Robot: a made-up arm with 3 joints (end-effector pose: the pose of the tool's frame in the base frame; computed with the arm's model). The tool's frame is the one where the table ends. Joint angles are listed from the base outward.
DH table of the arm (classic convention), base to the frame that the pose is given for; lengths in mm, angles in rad. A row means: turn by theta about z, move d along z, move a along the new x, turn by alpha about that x. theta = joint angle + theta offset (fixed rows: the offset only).
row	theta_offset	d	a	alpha
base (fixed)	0.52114	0	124.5	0
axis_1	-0.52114	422	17	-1.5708
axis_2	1.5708	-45	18	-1.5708
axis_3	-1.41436	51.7	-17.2	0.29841
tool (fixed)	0.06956	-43.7	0	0
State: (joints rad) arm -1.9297 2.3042 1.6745
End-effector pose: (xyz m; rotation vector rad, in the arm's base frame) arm 0.0495 0.0571 0.4281 0.5880 -0.5279 1.5755
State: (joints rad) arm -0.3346 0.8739 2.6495
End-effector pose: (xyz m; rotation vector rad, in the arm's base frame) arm 0.1070 0.0274 0.4295 0.7269 -0.9494 -1.9961
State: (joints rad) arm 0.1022 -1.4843 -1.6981
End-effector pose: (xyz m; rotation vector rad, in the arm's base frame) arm 0.1626 0.0348 0.4090 0.0251 -3.0416 0.4694
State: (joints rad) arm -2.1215 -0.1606 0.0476
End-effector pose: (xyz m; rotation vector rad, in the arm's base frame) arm 0.0470 0.0859 0.3937 -1.3062 0.6178 -0.2774
